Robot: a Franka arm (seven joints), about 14 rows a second.
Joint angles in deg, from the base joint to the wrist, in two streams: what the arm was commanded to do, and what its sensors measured. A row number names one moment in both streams.
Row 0, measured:
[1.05 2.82 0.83 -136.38 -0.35 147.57 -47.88]
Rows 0 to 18, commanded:
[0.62 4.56 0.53 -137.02 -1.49 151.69 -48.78]
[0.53 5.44 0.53 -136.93 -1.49 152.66 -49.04]
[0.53 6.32 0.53 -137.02 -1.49 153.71 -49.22]
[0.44 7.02 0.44 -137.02 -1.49 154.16 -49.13]
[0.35 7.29 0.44 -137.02 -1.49 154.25 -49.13]
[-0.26 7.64 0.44 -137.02 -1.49 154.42 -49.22]
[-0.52 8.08 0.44 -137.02 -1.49 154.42 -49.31]
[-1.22 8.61 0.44 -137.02 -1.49 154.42 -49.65]
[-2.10 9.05 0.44 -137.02 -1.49 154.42 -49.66]
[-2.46 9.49 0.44 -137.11 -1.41 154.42 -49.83]
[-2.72 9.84 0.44 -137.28 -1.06 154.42 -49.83]
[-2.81 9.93 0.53 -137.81 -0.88 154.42 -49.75]
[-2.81 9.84 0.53 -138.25 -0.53 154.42 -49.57]
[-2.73 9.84 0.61 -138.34 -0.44 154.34 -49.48]
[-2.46 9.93 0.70 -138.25 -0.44 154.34 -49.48]
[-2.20 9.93 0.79 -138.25 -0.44 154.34 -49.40]
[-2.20 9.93 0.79 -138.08 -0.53 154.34 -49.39]
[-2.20 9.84 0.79 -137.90 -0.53 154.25 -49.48]
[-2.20 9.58 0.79 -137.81 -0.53 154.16 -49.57]
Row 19, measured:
[-2.09 10.34 0.67 -137.50 -0.70 153.34 -48.91]
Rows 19 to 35, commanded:
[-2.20 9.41 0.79 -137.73 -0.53 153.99 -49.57]
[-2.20 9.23 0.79 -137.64 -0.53 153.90 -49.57]
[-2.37 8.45 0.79 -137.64 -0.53 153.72 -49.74]
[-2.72 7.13 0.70 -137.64 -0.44 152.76 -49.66]
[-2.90 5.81 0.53 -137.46 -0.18 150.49 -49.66]
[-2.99 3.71 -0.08 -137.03 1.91 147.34 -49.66]
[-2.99 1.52 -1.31 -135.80 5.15 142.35 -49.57]
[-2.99 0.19 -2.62 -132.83 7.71 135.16 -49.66]
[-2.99 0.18 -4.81 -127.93 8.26 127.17 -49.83]
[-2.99 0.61 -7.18 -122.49 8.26 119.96 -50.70]
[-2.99 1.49 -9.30 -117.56 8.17 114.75 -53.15]
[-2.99 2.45 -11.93 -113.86 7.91 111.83 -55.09]
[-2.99 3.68 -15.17 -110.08 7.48 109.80 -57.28]
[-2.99 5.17 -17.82 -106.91 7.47 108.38 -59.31]
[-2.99 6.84 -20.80 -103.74 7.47 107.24 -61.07]
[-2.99 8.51 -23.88 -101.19 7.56 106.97 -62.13]
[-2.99 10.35 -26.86 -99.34 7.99 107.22 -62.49]
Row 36, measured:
[-2.96 4.58 -22.44 -106.01 6.89 109.26 -60.25]
